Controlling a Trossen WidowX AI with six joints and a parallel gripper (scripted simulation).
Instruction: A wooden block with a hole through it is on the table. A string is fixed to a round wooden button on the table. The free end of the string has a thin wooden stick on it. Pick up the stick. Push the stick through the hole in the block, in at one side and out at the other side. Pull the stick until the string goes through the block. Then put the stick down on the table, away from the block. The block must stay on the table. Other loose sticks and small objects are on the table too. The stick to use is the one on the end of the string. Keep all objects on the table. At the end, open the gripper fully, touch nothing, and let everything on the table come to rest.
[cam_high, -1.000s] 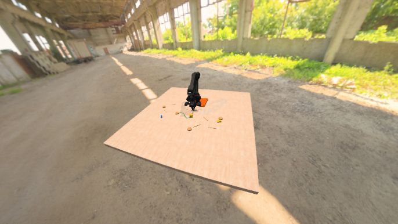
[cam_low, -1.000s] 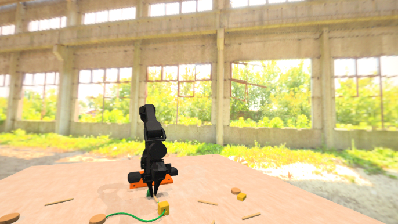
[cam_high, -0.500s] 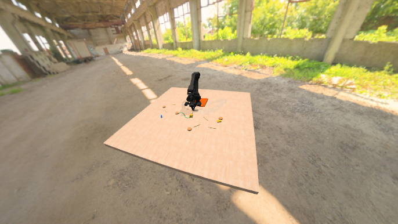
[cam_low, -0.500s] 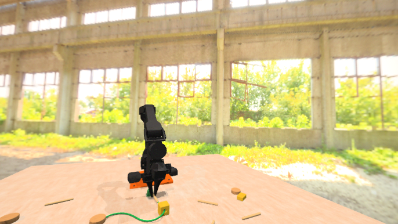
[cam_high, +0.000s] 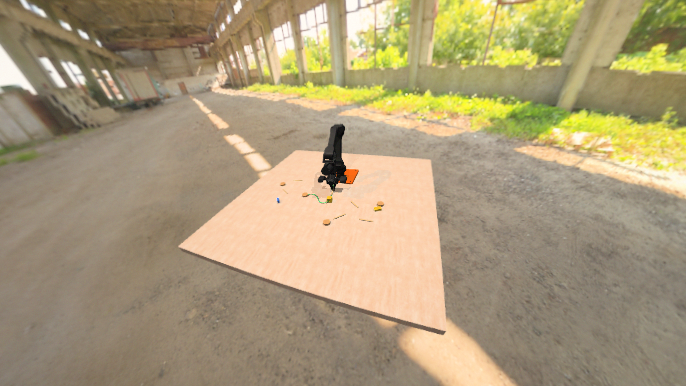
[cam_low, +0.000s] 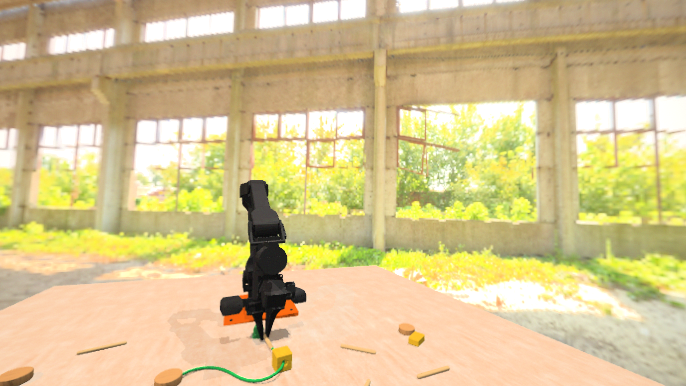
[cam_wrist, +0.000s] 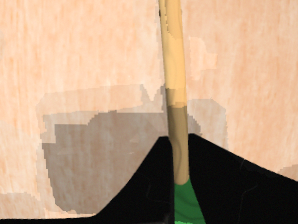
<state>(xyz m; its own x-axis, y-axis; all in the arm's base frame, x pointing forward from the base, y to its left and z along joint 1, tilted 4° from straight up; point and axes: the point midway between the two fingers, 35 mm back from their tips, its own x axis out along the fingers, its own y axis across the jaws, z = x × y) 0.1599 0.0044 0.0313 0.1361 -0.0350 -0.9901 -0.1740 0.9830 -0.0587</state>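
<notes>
My gripper tip is 40 mm short of the thin wooden stick, 10 mm to the right of it and 10 mm below it. Round my gripper tip: small blue piece 310 mm to the right, 210 mm ahead, 10 mm above; then small green block 30 mm behind, 10 mm to the right.
</notes>
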